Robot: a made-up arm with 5 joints. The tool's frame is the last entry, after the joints.
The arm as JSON. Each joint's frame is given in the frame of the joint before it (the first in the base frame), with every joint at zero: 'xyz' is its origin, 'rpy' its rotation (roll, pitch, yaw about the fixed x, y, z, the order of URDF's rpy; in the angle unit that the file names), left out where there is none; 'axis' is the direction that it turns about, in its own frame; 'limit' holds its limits. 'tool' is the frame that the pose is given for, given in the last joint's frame.
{
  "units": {
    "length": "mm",
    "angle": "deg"
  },
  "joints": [
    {
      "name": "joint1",
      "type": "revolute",
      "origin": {
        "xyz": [
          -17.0,
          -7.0,
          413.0
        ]
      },
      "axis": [
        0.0,
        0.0,
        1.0
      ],
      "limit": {
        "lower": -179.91,
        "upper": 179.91
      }
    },
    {
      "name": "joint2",
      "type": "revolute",
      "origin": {
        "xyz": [
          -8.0,
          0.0,
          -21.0
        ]
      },
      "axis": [
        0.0,
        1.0,
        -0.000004
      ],
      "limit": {
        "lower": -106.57,
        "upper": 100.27
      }
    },
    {
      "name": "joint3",
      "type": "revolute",
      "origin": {
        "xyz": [
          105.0,
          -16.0,
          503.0
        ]
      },
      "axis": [
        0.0,
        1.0,
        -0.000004
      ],
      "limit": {
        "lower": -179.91,
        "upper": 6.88
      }
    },
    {
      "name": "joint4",
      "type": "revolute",
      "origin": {
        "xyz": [
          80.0,
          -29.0,
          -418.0
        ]
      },
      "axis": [
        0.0,
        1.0,
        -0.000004
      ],
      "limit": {
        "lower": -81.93,
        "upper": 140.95
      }
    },
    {
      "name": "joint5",
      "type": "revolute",
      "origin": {
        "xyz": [
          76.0,
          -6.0,
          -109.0
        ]
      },
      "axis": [
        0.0,
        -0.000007,
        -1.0
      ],
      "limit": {
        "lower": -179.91,
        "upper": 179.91
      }
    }
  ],
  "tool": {
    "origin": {
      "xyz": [
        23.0,
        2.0,
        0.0
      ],
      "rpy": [
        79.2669,
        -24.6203,
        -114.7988
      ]
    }
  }
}
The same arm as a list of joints. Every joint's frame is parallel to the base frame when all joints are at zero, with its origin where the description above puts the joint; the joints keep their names.
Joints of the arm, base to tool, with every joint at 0 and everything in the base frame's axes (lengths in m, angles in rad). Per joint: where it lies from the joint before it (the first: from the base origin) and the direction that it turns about. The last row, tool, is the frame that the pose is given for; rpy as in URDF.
joint1: axis 0 0 1 xyz -0.017 -0.007 0.413
joint2: axis 0 1 0 xyz -0.008 0 -0.021
joint3: axis 0 1 0 xyz 0.105 -0.016 0.503
joint4: axis 0 1 0 xyz 0.08 -0.029 -0.418
joint5: axis 0 0 -1 xyz 0.076 -0.006 -0.109
tool: xyz 0.023 0.002 0 rpy 1.3835 -0.4297 -2.0036
Joint limits (rad, base to tool): -3.14..3.14 -1.86..1.75 -3.14..0.1201 -1.4299..2.46 -3.14..3.14

